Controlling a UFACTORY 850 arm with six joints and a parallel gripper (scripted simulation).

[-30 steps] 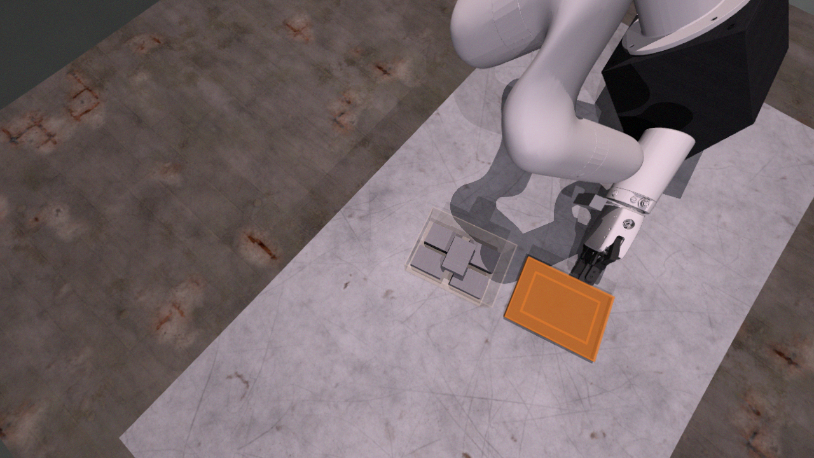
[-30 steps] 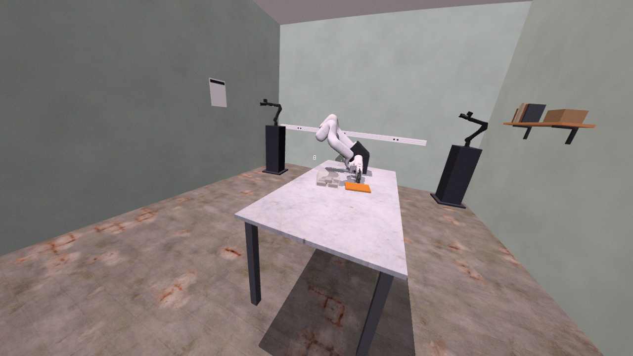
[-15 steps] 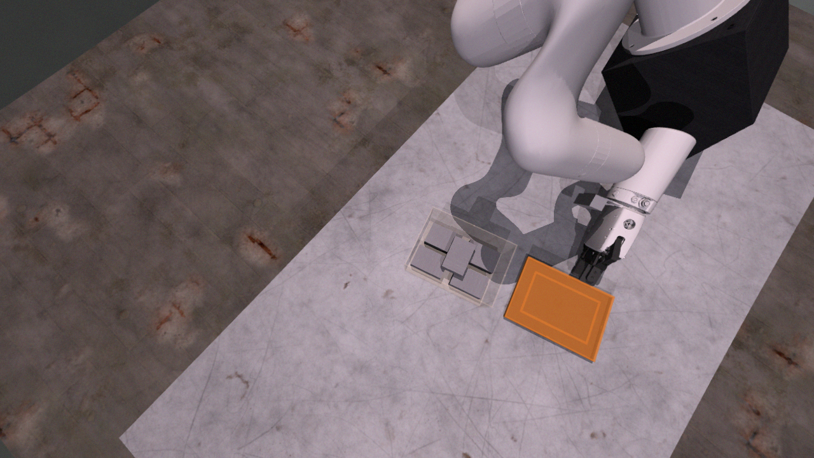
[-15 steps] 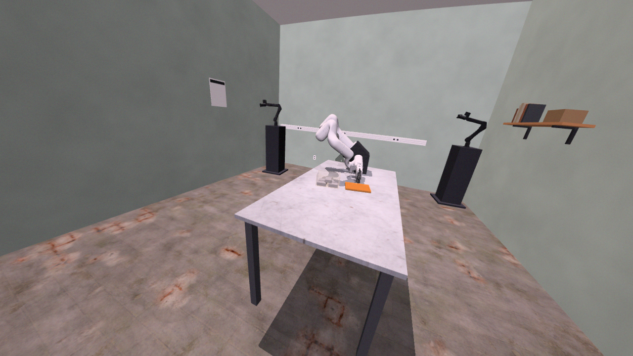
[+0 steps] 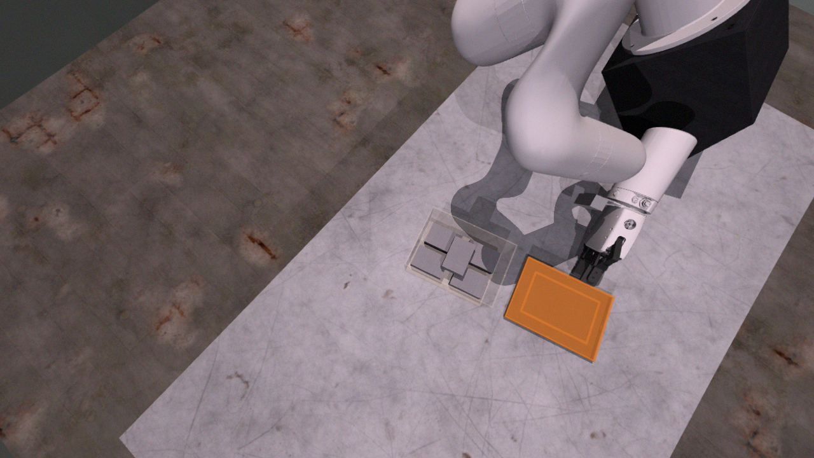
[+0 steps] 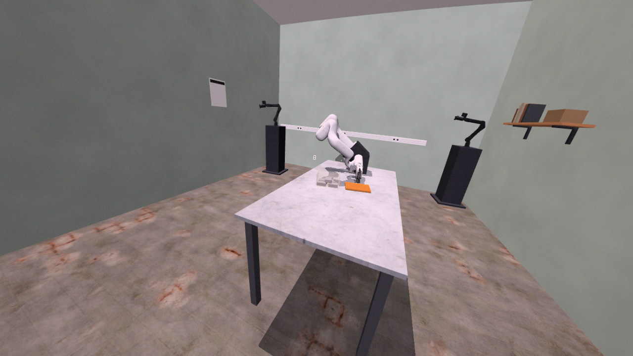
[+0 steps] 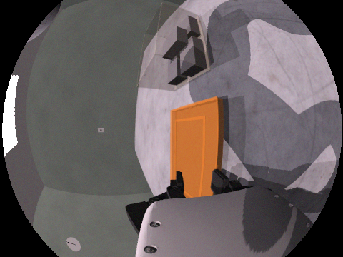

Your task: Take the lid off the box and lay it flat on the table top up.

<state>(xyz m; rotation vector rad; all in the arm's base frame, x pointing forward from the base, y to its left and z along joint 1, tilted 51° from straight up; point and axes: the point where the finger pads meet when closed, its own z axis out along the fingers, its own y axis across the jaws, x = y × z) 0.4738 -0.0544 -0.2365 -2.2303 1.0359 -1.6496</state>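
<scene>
Right now my hand is 90 mm short of the orange lid and 40 mm above it. From my hand the other things lie so: box: 250 mm to the right, 130 mm ahead.
</scene>
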